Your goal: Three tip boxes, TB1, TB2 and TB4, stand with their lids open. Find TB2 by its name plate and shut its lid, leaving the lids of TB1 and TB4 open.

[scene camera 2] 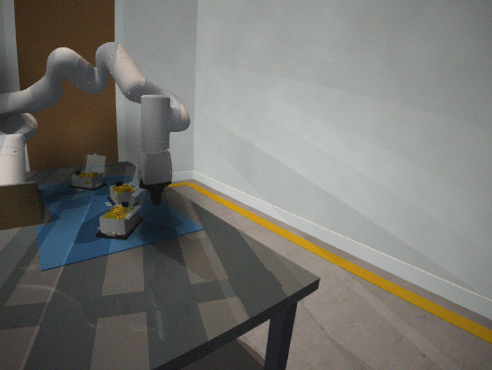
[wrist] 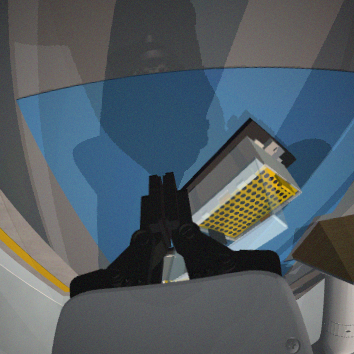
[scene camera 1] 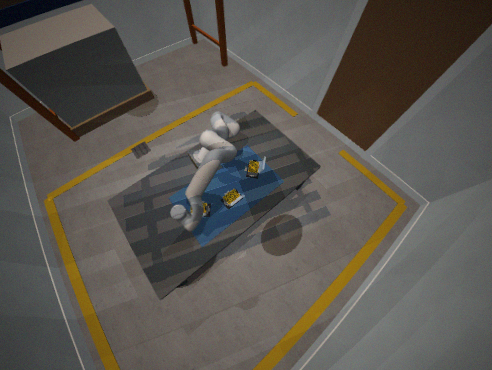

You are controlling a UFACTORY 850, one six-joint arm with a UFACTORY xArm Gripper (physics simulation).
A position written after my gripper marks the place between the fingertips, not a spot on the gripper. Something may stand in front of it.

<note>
I see my gripper [scene camera 2: 156, 203], a clear lid [wrist: 244, 213] and a blue mat [wrist: 102, 139].
My gripper also shows in the wrist view [wrist: 164, 187].
</note>
